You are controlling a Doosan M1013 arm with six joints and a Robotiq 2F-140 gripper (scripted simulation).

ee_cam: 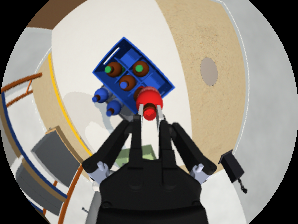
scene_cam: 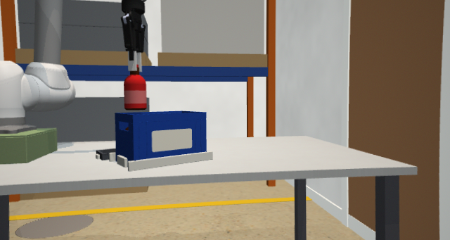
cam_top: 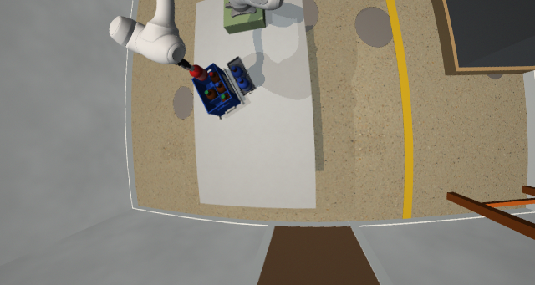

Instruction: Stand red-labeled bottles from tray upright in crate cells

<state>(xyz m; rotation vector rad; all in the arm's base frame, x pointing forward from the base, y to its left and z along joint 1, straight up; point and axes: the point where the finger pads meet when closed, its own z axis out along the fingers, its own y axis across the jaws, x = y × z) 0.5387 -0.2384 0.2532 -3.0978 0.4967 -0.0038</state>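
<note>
My gripper is now 90 mm above the red-labeled bottle. The rest, counted from my hand: blue crate: 270 mm below, 80 mm ahead, 50 mm to the left.
</note>
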